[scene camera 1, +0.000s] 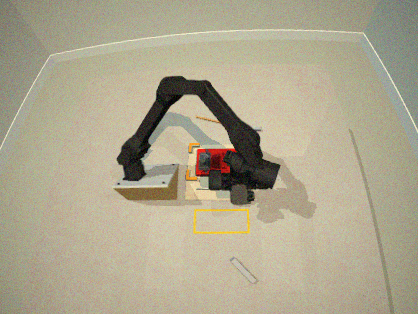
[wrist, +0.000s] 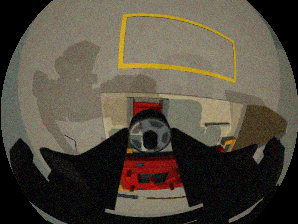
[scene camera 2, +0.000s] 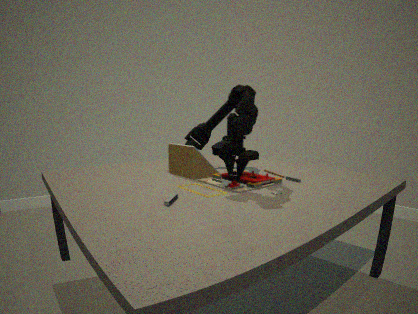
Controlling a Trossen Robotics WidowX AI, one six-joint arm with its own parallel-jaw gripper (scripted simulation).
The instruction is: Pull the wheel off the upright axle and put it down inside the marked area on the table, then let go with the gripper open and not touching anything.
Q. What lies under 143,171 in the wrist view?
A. A red base plate.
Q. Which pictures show my gripper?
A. Scene camera 1, the wrist view and scene camera 2: all of them.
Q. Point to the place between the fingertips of my gripper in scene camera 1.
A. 237,188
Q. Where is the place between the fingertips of my gripper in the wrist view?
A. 149,132
